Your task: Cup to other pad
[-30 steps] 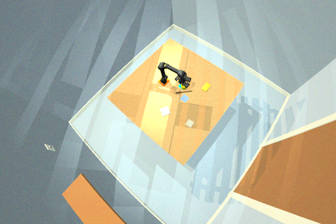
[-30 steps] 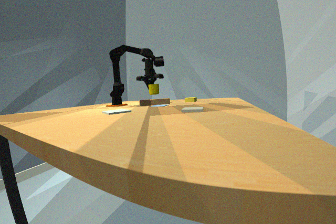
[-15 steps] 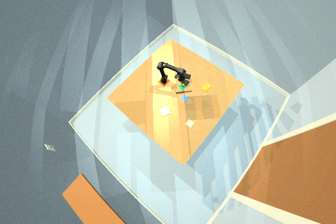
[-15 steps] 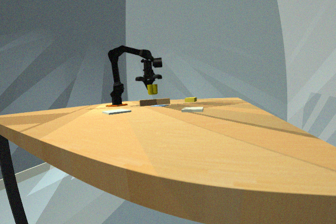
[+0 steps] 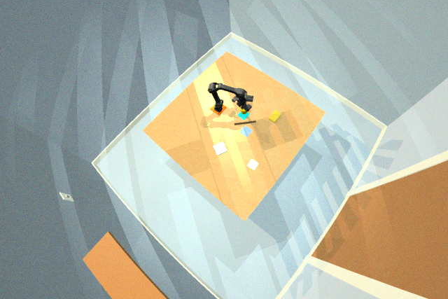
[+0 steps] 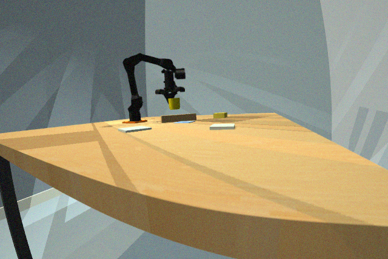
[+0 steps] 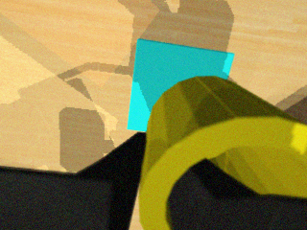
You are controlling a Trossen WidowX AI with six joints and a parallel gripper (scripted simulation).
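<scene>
My gripper tip is 9 cm above the brown bar, 8 cm short of it and 7 cm to the left of it. From my gripper tip the other things lie so: yellow cup (2 cm ahead); then white tile (41 cm to the right, 10 cm below, 3 cm ahead); then blue pad (14 cm to the right, 14 cm ahead, 11 cm below).
</scene>
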